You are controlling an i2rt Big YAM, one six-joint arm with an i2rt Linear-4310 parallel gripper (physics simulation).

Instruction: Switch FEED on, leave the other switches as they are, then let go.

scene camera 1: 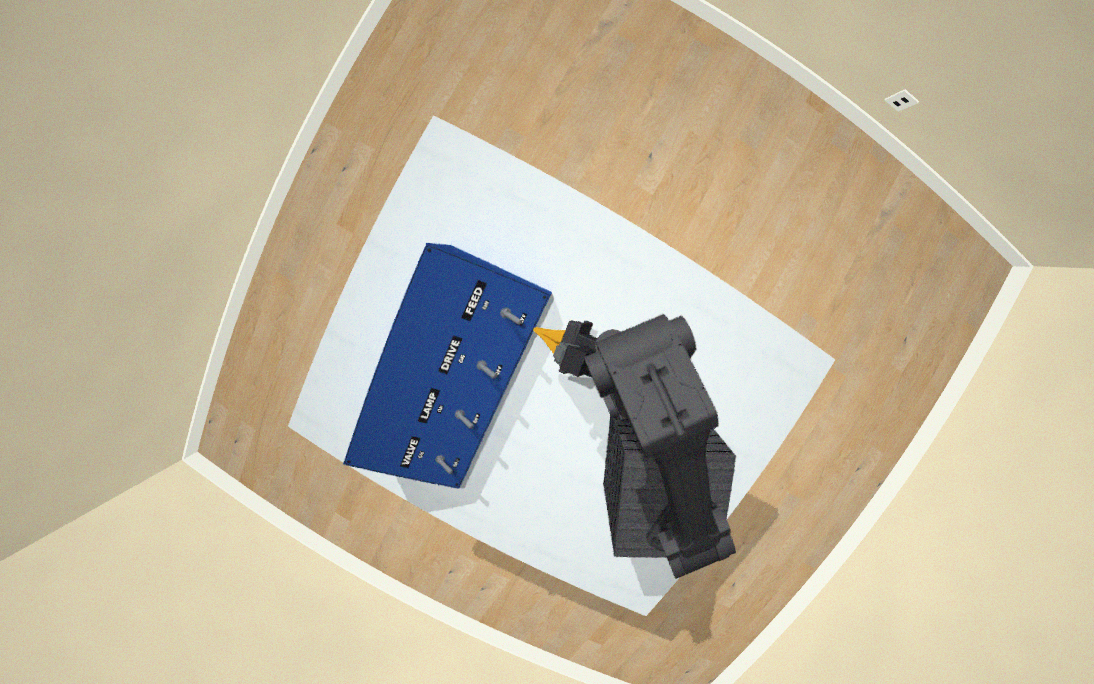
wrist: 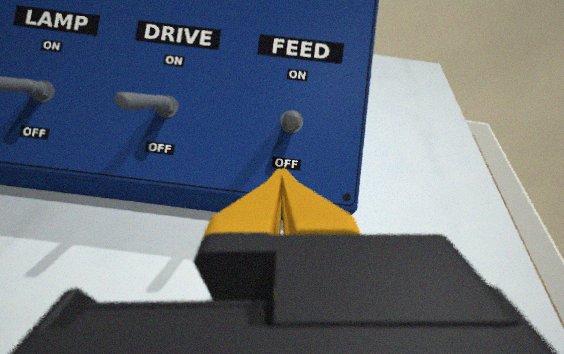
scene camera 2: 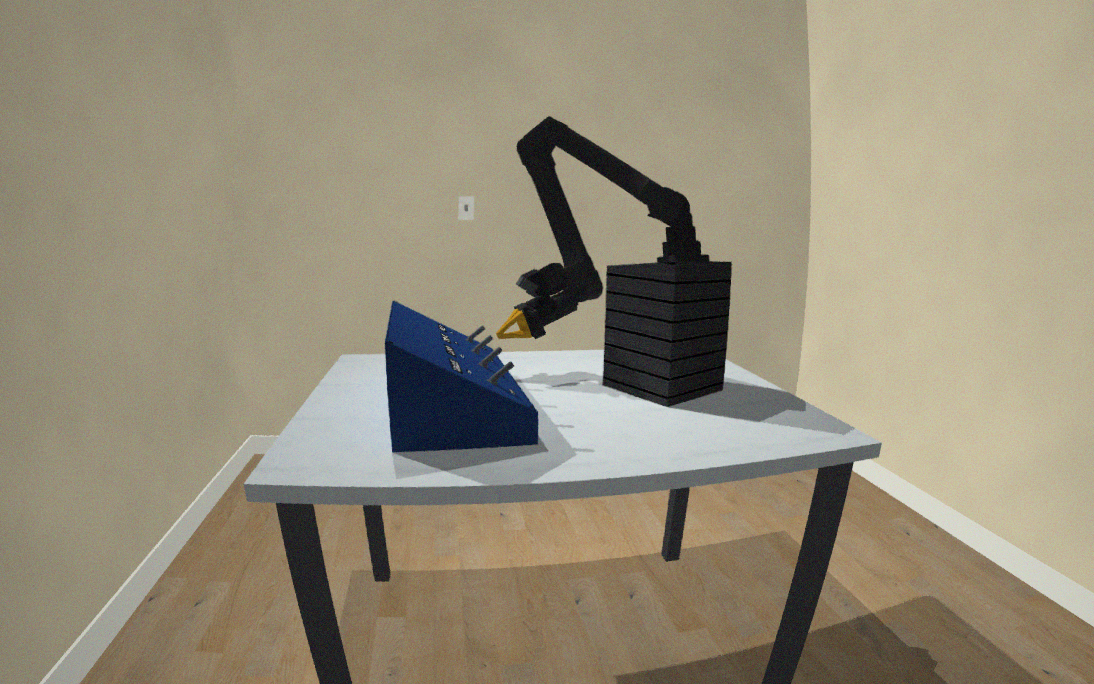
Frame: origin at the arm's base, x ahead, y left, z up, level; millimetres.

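Where they show: gripper, fingertip midpoint: [scene camera 1: 535, 328] [wrist: 281, 176] [scene camera 2: 497, 336]; arm's base, origin of the base link: [scene camera 2: 682, 262].
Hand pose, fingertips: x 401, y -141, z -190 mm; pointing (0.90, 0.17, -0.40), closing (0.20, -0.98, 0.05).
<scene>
Things, the pixels of their centre, and the offset from my fingertips. Level surfaces: height alone.
- blue sloped switch panel, body centre: [wrist: 156, 83] [scene camera 2: 444, 373] [scene camera 1: 442, 371] 125 mm ahead, 188 mm left, 39 mm down
- DRIVE lever, body centre: [wrist: 145, 101] [scene camera 1: 488, 371] [scene camera 2: 483, 343] 39 mm ahead, 121 mm left, 9 mm up
- LAMP lever, body centre: [scene camera 2: 491, 355] [scene camera 1: 465, 421] 30 mm ahead, 241 mm left, 9 mm up
- VALVE lever, body centre: [scene camera 2: 502, 371] [scene camera 1: 445, 466] 20 mm ahead, 360 mm left, 9 mm up
- white table, its level: 105 mm down
A blue sloped switch panel [scene camera 1: 395, 346] [scene camera 2: 451, 411] [wrist: 225, 135] stands on the table. Its FEED lever [scene camera 1: 511, 316] [scene camera 2: 476, 333] [wrist: 291, 121] leans toward OFF. The DRIVE lever [scene camera 1: 487, 369] [wrist: 145, 101], LAMP lever [scene camera 1: 463, 418] [wrist: 22, 85] and VALVE lever [scene camera 1: 444, 464] [scene camera 2: 501, 372] lean the same way. My gripper [scene camera 1: 535, 329] [scene camera 2: 498, 336] [wrist: 281, 176] is shut and empty, its yellow tips together. In the wrist view the tips appear just below FEED's OFF label, apart from the lever. They are on the lever's OFF side, off the panel face.
The white table [scene camera 1: 387, 217] [scene camera 2: 306, 459] [wrist: 410, 110] carries the panel and the dark ribbed pedestal [scene camera 1: 629, 500] [scene camera 2: 637, 330] under my arm. The DRIVE lever is the nearest neighbour to FEED. The panel's side edge lies just beyond FEED.
</scene>
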